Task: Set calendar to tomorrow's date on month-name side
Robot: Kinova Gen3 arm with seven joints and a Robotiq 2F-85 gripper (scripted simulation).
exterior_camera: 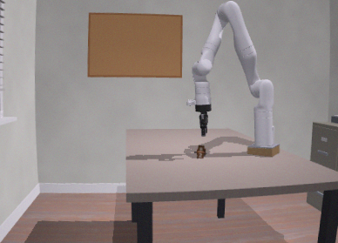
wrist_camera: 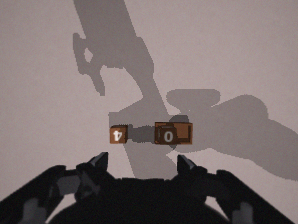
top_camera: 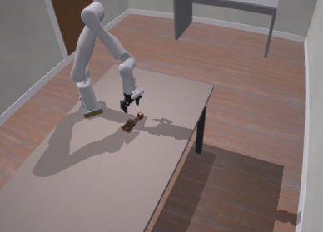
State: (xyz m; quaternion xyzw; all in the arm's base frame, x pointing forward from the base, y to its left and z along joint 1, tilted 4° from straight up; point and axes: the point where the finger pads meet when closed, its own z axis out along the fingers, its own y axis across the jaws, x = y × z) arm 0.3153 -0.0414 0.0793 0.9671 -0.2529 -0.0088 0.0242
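Now: the brown number cube 10 mm behind my hand, 50 mm to the right of it and 80 mm below it. Also, from my hand: brown calendar tray (20 mm behind, 60 mm to the right, 100 mm below); digit cube (30 mm ahead, 30 mm to the left, 90 mm below).
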